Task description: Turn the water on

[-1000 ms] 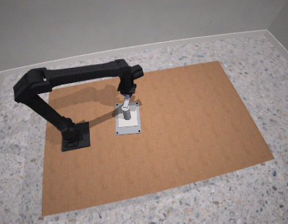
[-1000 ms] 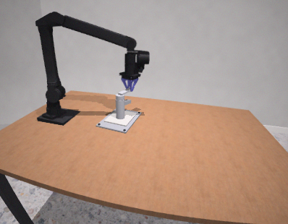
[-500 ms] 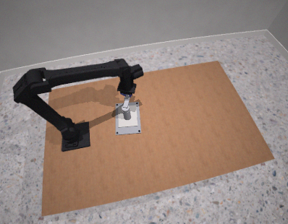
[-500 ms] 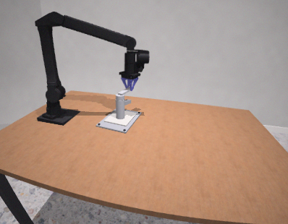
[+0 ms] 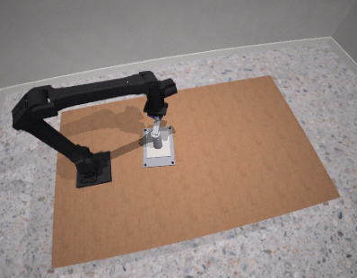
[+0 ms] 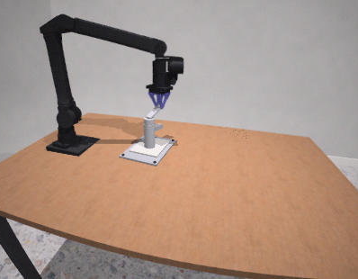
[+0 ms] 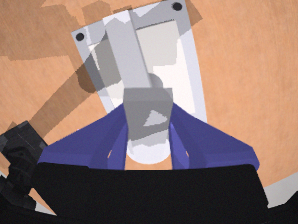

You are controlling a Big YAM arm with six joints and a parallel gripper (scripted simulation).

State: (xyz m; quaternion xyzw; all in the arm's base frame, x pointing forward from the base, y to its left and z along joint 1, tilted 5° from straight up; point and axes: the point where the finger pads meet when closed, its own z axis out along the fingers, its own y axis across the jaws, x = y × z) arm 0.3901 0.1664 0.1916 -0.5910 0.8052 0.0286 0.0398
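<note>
Now: the lever 30 mm to the right of my hand, 10 mm below it and 10 mm behind it. Also, from my hand: tap: 80 mm below, 50 mm to the right, 10 mm behind.
</note>
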